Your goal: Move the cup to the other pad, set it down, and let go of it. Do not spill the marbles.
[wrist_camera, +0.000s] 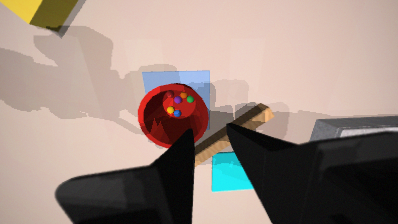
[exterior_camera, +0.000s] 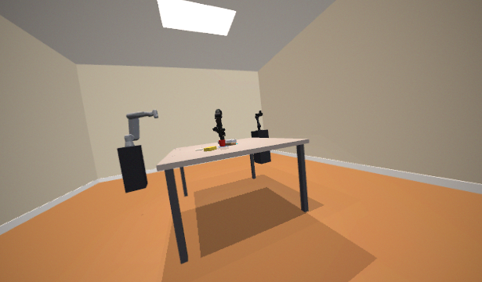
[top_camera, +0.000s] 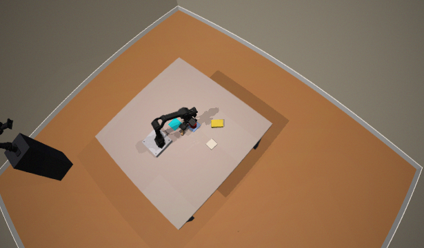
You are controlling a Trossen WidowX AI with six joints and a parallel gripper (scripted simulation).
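The red cup is 60 mm below my gripper tip, 30 mm ahead of it and 10 mm to the right of it. Also, from my gripper tip: wooden block: 100 mm below, 80 mm to the left, 10 mm behind; blue pad: 110 mm below, 40 mm ahead; cyan pad: 160 mm to the left, 110 mm below, 50 mm behind.
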